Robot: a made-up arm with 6 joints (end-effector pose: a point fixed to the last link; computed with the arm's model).
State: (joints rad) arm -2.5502 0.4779 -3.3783 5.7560 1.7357 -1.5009
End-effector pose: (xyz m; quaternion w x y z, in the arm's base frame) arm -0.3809 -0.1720 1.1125 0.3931 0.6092 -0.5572 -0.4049
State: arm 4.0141 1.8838 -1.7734 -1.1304 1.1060 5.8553
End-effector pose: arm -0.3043 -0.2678 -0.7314 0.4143 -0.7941 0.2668 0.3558
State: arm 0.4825 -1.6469 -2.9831 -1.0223 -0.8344 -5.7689
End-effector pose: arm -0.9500 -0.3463 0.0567 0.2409 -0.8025 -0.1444 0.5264
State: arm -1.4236 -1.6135 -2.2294 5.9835 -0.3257 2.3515
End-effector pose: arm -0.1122 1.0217 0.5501 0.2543 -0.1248 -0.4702 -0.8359
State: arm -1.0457 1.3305 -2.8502 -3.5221 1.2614 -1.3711
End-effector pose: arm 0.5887 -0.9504 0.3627 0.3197 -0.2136 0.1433 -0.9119
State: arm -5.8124 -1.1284 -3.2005 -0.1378 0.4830 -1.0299
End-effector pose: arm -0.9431 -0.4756 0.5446 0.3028 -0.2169 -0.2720 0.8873
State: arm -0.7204 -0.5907 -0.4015 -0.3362 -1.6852 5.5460
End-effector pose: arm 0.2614 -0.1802 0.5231 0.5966 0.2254 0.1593 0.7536
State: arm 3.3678 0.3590 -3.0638 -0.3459 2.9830 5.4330
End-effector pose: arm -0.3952 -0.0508 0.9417 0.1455 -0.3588 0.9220 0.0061
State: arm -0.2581 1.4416 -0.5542 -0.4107 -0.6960 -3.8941
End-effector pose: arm 0.1654 0.0199 -0.4247 0.0116 0.3774 -0.9098 -0.1722
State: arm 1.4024 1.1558 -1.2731 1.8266 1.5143 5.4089
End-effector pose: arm -0.0037 0.6615 -0.3572 0.4539 -0.6886 -0.1976 0.5298
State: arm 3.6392 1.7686 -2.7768 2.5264 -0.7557 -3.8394
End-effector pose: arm -0.8171 -0.3416 -0.3003 0.0960 0.6912 -0.6733 -0.2446
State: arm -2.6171 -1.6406 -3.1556 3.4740 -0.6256 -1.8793
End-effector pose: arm 0.9066 0.4675 0.1887 0.4843 0.3152 0.3985 0.7123
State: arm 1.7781 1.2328 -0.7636 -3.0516 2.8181 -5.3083
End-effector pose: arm -0.0811 0.4432 -0.2873 0.2220 -0.1538 0.3537 0.8955
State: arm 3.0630 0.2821 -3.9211 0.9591 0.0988 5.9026
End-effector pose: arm 0.2818 0.0470 1.0691 0.9472 0.1075 0.1940 0.2315
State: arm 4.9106 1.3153 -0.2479 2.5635 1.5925 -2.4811
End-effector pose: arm 0.0649 0.0269 -0.3089 0.1727 -0.5450 0.7513 -0.3297
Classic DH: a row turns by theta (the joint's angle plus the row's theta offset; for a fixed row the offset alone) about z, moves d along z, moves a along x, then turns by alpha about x. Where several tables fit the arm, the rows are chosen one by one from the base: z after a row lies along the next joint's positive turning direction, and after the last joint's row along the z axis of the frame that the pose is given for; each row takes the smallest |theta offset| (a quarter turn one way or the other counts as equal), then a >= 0, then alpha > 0; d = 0 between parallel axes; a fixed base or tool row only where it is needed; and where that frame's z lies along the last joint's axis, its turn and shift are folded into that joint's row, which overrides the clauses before.
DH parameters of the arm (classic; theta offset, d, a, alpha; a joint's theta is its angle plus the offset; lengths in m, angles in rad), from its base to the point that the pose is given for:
joint 1: 0 0.168 0 -1.5708
joint 2: -1.386 0 0.4354 0
joint 3: 1.386 0 0.123 -1.5708
joint 4: 0 0.543 0 1.5708
joint 5: 0 0 0.097 -1.5708
joint 6: 0 0.124 0 0

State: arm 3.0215 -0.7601 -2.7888 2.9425 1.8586 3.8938
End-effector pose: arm 0.7110 -0.1150 0.9794 0.4241 0.4405 0.7890 0.0605
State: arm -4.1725 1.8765 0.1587 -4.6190 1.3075 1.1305
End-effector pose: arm 0.0597 -0.2826 0.1447 0.6560 0.2656 -0.6414 0.2961
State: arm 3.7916 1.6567 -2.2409 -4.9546 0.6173 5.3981
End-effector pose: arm -0.7286 -0.5450 -0.4637 0.0279 0.1807 -0.9196 0.3476
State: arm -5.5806 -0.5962 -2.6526 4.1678 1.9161 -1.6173
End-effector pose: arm -0.2507 -0.3799 1.1345 0.5486 0.8312 0.0588 0.0682
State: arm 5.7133 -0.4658 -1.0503 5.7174 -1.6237 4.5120
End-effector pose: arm 0.3125 -0.1247 0.7852 0.8785 -0.1568 0.2304 0.3880
